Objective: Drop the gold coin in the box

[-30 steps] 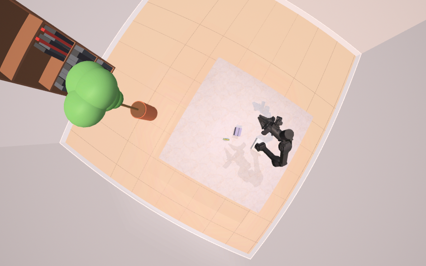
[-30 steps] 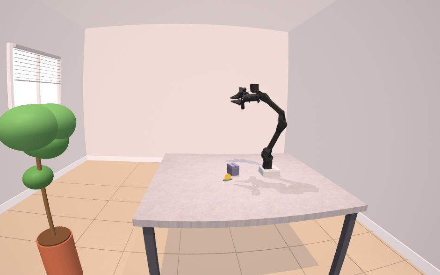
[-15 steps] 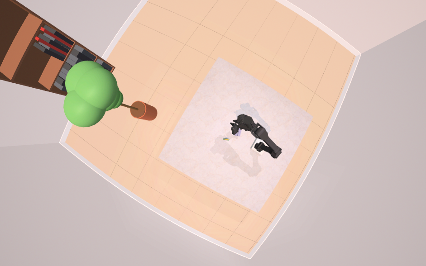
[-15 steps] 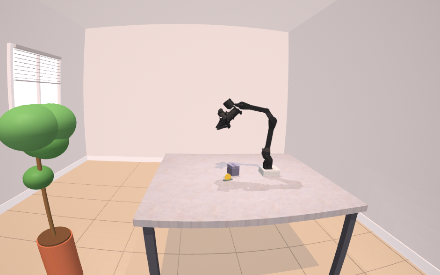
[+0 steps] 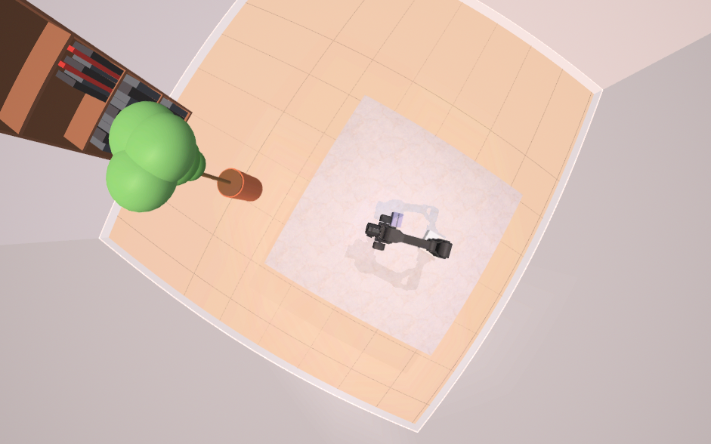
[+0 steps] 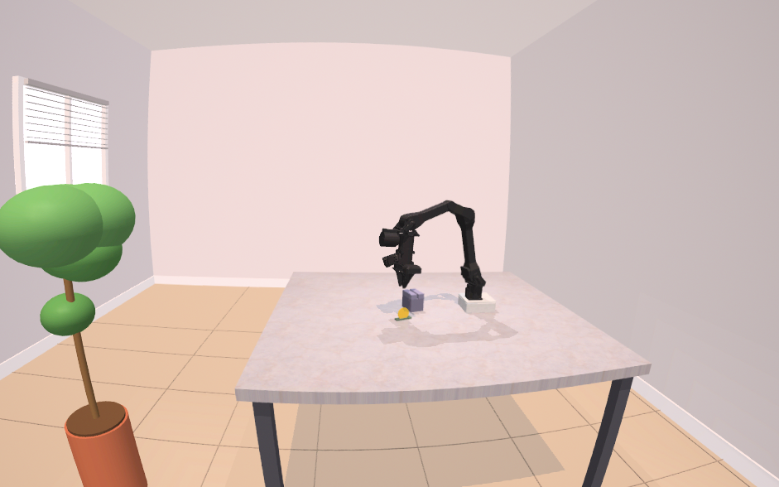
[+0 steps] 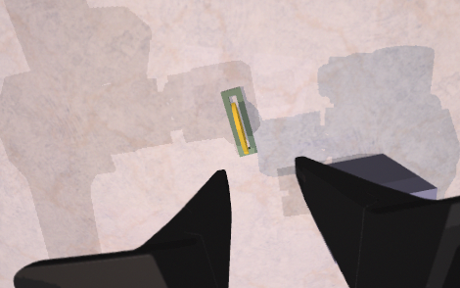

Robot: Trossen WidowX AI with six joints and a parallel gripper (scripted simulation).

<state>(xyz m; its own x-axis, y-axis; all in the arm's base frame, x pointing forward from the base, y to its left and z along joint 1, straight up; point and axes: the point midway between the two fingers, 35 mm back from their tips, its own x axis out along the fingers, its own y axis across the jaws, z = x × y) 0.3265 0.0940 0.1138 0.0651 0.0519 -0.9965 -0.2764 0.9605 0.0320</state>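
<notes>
Right now the gold coin is 110 mm below my gripper tip, 10 mm to the left of it and 10 mm behind it.
</notes>
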